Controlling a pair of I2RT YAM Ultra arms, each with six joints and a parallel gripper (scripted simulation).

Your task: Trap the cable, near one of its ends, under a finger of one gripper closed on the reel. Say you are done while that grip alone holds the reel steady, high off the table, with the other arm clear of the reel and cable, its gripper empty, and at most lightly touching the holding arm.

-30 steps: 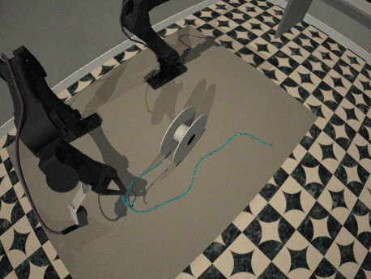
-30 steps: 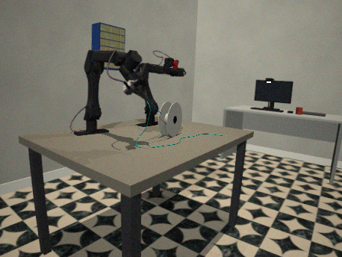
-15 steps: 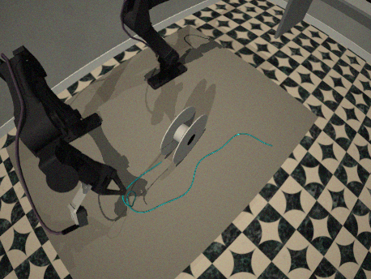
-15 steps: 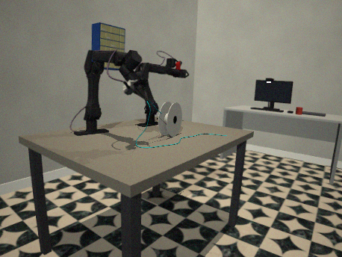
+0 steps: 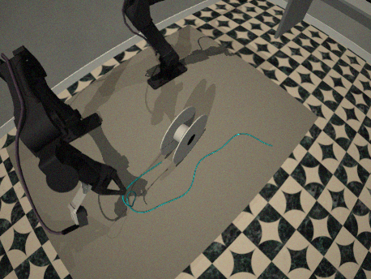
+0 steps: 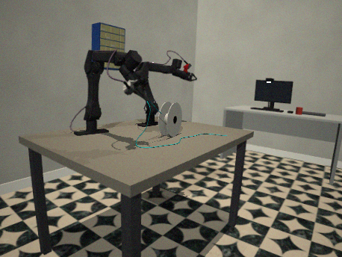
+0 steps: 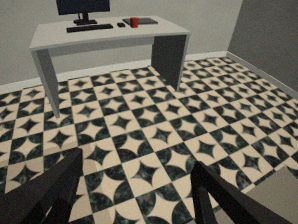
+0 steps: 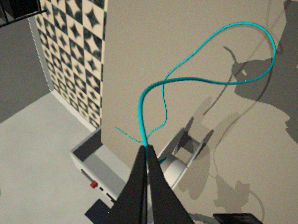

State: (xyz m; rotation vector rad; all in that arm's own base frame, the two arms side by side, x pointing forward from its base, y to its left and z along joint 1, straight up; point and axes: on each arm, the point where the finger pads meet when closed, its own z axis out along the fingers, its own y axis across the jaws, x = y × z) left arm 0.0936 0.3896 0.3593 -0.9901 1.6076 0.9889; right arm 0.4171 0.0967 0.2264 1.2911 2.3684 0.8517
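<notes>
Right now the white reel is 260 mm ahead of my left hand, 550 mm to the right of it and 260 mm below it.
The white reel lies 80 mm behind my right hand, 260 mm to the left of it and 130 mm below it.
</notes>
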